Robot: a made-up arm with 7 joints.
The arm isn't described. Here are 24 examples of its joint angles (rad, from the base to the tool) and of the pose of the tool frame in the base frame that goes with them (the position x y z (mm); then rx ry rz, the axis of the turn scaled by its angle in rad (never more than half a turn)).
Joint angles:
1: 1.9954 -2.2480 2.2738 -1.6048 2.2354 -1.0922 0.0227
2: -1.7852 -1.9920 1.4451 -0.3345 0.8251 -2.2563 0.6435
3: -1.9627 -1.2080 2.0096 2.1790 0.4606 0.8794 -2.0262
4: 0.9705 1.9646 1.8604 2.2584 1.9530 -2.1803 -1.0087
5: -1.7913 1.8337 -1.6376 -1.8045 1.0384 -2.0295 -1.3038
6: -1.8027 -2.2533 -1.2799 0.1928 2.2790 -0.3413 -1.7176
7: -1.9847 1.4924 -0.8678 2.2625 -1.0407 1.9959 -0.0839
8: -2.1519 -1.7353 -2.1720 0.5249 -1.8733 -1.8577 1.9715
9: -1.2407 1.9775 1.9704 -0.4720 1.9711 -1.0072 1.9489
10: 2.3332 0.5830 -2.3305 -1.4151 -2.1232 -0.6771 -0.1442
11: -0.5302 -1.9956 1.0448 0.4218 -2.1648 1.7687 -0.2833
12: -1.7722 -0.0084 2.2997 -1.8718 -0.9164 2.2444 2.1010
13: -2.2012 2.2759 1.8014 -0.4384 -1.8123 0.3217 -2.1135
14: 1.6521 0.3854 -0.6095 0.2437 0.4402 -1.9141 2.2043
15: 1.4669 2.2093 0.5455 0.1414 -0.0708 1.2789 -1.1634
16: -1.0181 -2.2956 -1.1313 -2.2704 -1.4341 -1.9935 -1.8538
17: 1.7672 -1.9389 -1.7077 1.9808 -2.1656 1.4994 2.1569
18: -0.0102 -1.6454 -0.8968 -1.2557 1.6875 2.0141 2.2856
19: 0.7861 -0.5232 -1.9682 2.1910 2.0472 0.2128 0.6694
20: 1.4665 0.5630 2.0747 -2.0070 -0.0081 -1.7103 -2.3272
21: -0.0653 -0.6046 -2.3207 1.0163 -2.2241 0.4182 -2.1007
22: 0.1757 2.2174 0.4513 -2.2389 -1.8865 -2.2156 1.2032
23: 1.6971 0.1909 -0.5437 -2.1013 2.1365 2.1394 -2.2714
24: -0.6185 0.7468 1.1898 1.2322 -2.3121 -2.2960 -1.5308
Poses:
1: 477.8 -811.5 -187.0 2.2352 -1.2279 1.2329
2: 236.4 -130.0 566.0 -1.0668 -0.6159 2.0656
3: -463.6 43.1 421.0 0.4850 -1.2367 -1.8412
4: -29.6 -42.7 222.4 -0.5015 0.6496 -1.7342
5: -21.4 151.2 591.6 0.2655 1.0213 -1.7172
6: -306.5 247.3 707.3 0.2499 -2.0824 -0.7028
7: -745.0 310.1 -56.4 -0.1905 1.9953 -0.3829
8: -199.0 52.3 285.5 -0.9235 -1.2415 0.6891
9: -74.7 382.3 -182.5 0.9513 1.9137 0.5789
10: 443.8 -426.6 316.3 -1.7210 1.2862 -1.4671
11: 242.6 713.6 -354.0 1.0515 1.2891 -0.6497
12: -768.9 959.9 78.0 0.2545 -1.8575 -0.0888
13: -736.4 433.7 17.8 1.0100 2.8269 -0.4009
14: 90.3 -206.0 -17.1 0.6787 -2.5131 0.6657
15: -996.4 -55.1 154.9 -1.0643 -2.5252 0.6882
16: 108.2 89.1 582.1 -0.8941 -0.6209 1.9646
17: 1116.8 395.6 -119.8 2.1116 1.9640 1.0686
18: -629.3 571.5 -172.5 -1.4209 1.1103 1.7207
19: -99.5 -664.0 458.5 0.9477 -1.8570 -0.0145
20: 33.4 -458.1 -8.5 2.7295 -0.4399 1.1354
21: 798.3 -530.5 223.0 1.9807 -0.9013 0.9529
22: -331.4 459.1 -545.3 -1.8847 0.9230 -0.4123
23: 29.9 -195.9 -484.3 2.5188 -0.7864 -0.6100
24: -173.6 286.3 -146.1 -0.1414 -0.4254 -1.6940
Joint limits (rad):
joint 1: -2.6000..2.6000
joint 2: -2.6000..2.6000
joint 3: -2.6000..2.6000
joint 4: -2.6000..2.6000
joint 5: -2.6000..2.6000
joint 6: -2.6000..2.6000
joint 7: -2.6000..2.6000
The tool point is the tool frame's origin. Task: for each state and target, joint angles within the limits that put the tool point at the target. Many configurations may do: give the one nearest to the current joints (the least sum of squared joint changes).
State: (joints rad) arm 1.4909 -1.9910 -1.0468 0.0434 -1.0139 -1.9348 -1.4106
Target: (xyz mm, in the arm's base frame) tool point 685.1 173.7 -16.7
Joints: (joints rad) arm 1.2934 -1.6389 -0.9196 0.0737 -1.0221 -2.2126 -1.7175
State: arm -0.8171 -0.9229 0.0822 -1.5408 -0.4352 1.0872 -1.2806
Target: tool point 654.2 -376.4 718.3
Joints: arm -0.2493 -1.0544 -0.2286 -1.2406 -0.4510 1.2883 -1.9710
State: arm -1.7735 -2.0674 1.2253 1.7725 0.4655 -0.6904 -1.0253
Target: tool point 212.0 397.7 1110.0
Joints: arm -2.1157 -2.0273 0.3661 1.5115 0.1030 -0.0889 -1.1540
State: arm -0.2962 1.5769 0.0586 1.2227 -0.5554 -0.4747 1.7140
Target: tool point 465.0 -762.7 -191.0
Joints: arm 0.2140 0.9469 0.0922 0.9174 -0.8007 0.2521 1.5222
